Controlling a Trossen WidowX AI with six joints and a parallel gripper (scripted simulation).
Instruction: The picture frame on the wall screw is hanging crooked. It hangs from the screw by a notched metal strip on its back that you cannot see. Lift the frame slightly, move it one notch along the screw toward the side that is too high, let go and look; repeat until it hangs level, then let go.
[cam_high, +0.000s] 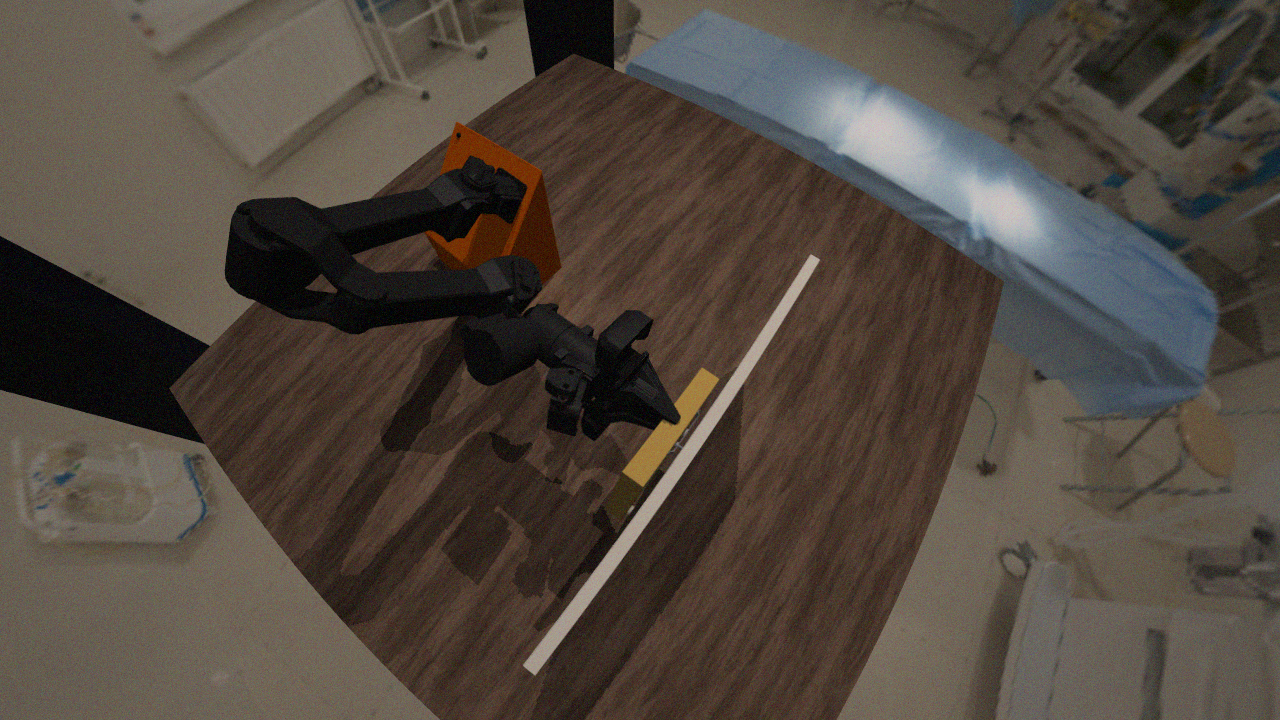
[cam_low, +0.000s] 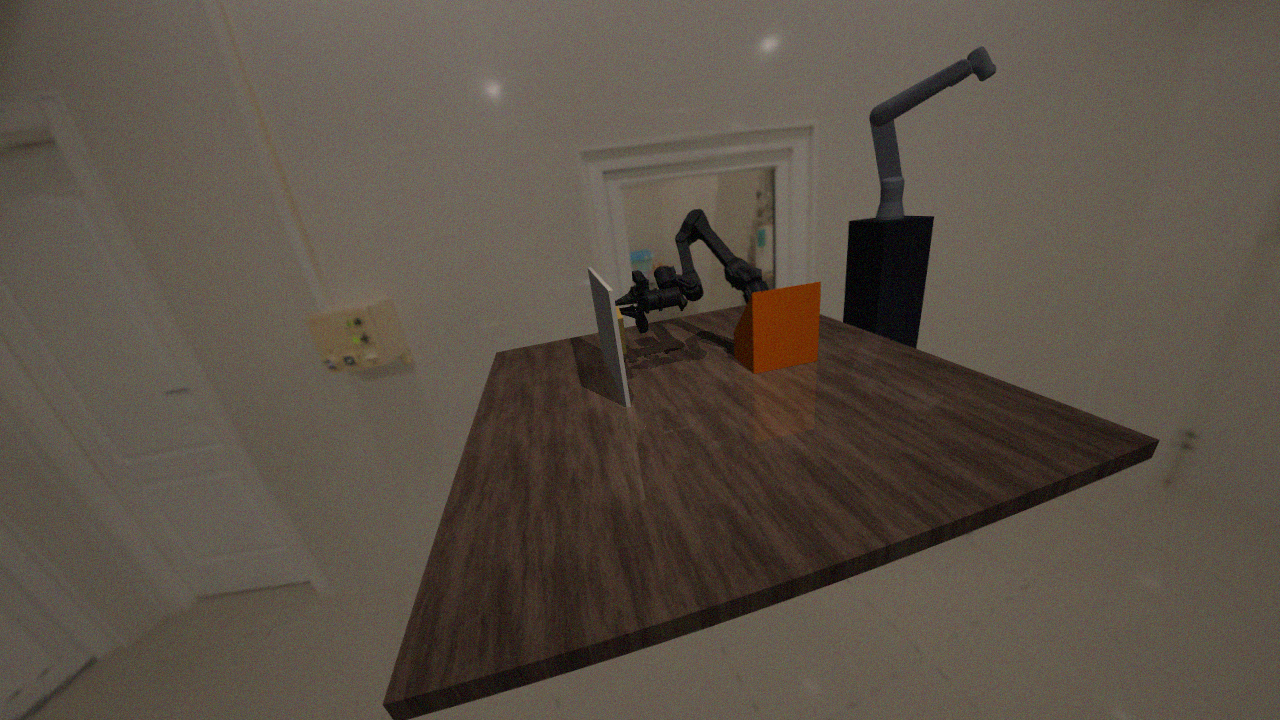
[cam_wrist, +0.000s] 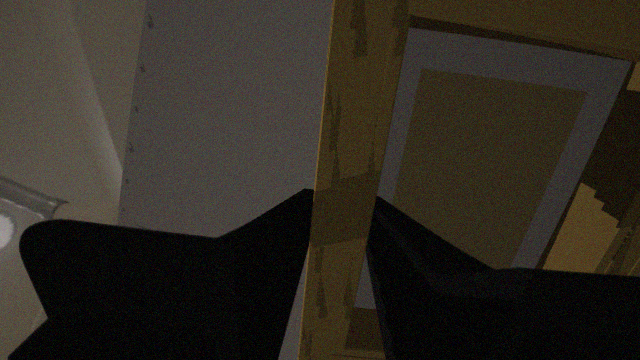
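The yellow picture frame lies 50 mm below my gripper tip, 20 mm to the right of it and 10 mm ahead of it. Round my gripper tip: white wall panel: 60 mm below, 20 mm ahead, 10 mm to the right.
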